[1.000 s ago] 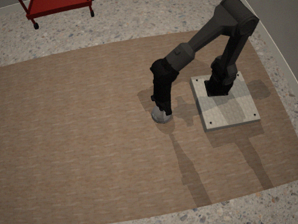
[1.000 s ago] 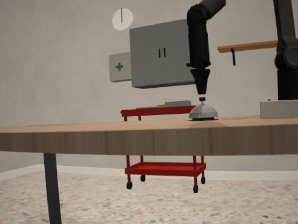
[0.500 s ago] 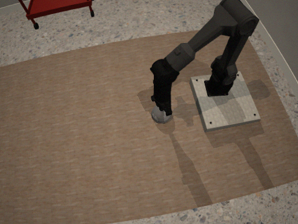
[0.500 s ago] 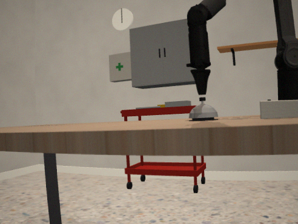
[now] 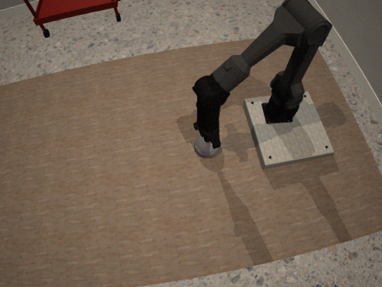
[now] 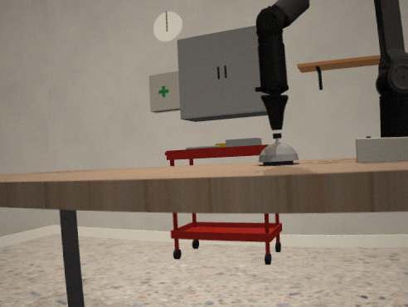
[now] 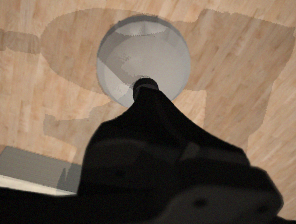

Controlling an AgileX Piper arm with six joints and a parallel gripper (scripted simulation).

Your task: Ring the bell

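My gripper is now 2 cm above the button. Also, from my hand: bell 4 cm below.
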